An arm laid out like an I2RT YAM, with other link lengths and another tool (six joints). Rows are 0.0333 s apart.
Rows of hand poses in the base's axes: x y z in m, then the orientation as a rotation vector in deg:
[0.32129, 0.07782, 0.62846, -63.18, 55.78, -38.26]
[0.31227, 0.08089, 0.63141, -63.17, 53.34, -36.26]
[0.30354, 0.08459, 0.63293, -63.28, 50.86, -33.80]
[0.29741, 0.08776, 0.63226, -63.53, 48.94, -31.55]
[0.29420, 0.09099, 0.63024, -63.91, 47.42, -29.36]
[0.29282, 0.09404, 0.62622, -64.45, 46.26, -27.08]
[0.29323, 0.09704, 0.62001, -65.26, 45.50, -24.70]
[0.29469, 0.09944, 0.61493, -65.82, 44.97, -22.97]
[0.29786, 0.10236, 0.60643, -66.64, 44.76, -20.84]
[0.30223, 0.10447, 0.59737, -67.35, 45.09, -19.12]
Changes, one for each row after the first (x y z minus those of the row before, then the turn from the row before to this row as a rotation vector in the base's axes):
[-0.00902, 0.00307, 0.00295, 0.72, -1.15, 2.68]
[-0.00873, 0.00370, 0.00152, 0.82, -0.95, 3.06]
[-0.00613, 0.00317, -0.00067, 0.63, -0.53, 2.67]
[-0.00321, 0.00323, -0.00202, 0.51, -0.18, 2.45]
[-0.00138, 0.00305, -0.00402, 0.42, 0.21, 2.37]
[0.00041, 0.00300, -0.00621, 0.23, 0.67, 2.30]
[0.00146, 0.00240, -0.00508, 0.18, 0.50, 1.65]
[0.00317, 0.00292, -0.00850, 0.11, 1.01, 1.83]
[0.00437, 0.00211, -0.00906, 0.04, 1.23, 1.22]

